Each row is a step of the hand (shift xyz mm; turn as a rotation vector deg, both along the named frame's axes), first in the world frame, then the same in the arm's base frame.
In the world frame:
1: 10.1 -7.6 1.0 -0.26 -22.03 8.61
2: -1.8 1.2 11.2 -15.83 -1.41 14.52
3: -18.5 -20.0 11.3 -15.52 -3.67 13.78
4: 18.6 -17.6 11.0 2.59 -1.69 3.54
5: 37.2 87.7 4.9 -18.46 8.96 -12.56
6: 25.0 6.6 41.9 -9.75 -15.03 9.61
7: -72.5 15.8 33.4 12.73 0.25 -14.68
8: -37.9 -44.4 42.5 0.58 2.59 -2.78
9: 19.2 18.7 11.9 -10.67 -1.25 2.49
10: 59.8 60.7 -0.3 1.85 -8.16 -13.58
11: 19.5 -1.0 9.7 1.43 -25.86 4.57
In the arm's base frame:
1: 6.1 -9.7 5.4 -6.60 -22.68 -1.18
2: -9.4 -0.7 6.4 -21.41 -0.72 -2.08
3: -20.9 -17.2 -11.6 -20.67 -2.80 -3.02
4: 4.5 -23.1 14.9 -0.85 -2.89 3.60
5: 22.0 74.4 55.4 -3.26 15.16 -18.39
6: -13.8 -7.6 46.7 -13.74 -14.09 -5.08
7: -73.7 24.5 -24.4 19.42 0.34 -0.54
8: -57.1 -42.4 -12.2 2.45 2.90 -0.62
9: 4.4 11.2 26.7 -9.08 0.68 -6.23
10: 41.1 44.7 59.8 11.19 -5.49 -9.95
11: 6.1 -7.2 19.6 -2.50 -25.91 -3.76

